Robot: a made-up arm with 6 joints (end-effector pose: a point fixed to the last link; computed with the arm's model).
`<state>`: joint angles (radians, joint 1 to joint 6).
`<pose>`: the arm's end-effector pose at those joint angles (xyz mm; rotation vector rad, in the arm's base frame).
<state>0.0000 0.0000 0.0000 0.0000 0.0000 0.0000</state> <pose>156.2 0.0 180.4 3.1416 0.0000 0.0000</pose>
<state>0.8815 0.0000 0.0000 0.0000 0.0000 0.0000</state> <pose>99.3 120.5 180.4 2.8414 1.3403 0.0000</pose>
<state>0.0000 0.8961 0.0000 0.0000 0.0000 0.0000</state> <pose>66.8 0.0 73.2 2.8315 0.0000 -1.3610</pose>
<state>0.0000 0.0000 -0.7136 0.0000 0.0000 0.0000</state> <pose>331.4 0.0 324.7 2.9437 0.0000 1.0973</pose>
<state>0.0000 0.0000 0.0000 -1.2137 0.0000 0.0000</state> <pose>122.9 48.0 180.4 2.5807 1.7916 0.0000</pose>
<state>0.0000 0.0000 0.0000 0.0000 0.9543 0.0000</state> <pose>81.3 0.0 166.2 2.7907 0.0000 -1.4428</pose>
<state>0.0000 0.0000 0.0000 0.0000 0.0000 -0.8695</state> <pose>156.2 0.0 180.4 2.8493 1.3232 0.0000</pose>
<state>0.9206 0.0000 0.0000 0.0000 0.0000 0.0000</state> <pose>94.6 124.3 180.4 2.8146 1.3955 0.0000</pose>
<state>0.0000 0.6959 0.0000 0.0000 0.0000 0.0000</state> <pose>94.6 0.0 89.4 2.9533 0.0000 -1.0712</pose>
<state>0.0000 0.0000 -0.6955 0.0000 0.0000 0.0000</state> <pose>328.4 0.0 319.6 2.9535 0.0000 1.0706</pose>
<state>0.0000 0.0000 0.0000 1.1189 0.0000 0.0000</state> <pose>127.4 -46.1 180.4 2.6626 -1.6673 0.0000</pose>
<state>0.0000 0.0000 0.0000 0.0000 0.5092 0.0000</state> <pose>117.9 0.0 163.7 3.0403 0.0000 -0.7912</pose>
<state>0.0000 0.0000 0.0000 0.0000 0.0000 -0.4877</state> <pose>156.2 0.0 180.4 3.0486 0.7585 0.0000</pose>
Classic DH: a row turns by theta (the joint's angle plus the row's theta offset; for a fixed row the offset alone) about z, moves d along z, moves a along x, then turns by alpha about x. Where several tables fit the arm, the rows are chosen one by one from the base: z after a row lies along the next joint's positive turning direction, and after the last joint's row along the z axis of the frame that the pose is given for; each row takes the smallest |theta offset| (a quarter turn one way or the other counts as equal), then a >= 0, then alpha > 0; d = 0 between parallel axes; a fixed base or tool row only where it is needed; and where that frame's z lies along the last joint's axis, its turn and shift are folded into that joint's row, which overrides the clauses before.
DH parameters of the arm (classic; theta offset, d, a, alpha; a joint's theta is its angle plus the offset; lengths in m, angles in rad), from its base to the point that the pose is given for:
joint 1: 0 0.2198 0 -1.5708
joint 2: -1.3851 0 0.2724 0
joint 3: 1.3851 0 0.0547 -1.5708
joint 4: 0 0.2418 0 1.5708
joint 5: 0 0 0.0512 -1.5708
joint 6: 0 0.0653 0 0

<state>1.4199 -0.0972 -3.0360 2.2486 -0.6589 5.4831</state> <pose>65.3 12.4 753.2 -0.4153 0.5210 -0.2652</pose>
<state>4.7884 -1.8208 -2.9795 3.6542 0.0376 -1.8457</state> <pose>-20.1 578.7 163.0 -0.1594 -2.1935 -1.9216</pose>
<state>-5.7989 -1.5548 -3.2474 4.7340 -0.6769 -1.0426</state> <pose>-499.1 -171.2 194.8 -0.5563 -1.5630 0.2231</pose>
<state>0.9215 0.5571 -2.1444 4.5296 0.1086 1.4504</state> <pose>265.4 420.9 472.3 -1.6619 -1.0362 -1.9638</pose>
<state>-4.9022 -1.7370 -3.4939 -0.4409 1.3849 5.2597</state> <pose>-77.8 -528.8 69.8 -0.2235 1.0959 -2.5035</pose>
